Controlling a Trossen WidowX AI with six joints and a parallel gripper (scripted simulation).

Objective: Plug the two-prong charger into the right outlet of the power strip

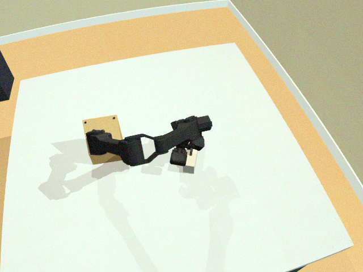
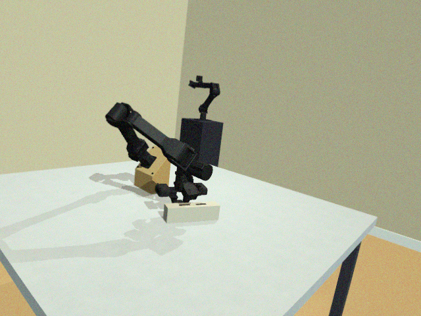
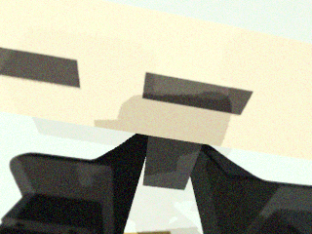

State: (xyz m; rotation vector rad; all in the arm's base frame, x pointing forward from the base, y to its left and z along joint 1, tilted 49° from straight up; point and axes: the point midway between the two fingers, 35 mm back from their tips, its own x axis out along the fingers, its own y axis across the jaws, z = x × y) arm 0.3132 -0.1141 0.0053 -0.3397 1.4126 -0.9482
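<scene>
Right now my gripper tip is 20 mm short of the grey charger, 10 mm to the left of it and 10 mm below it.
</scene>
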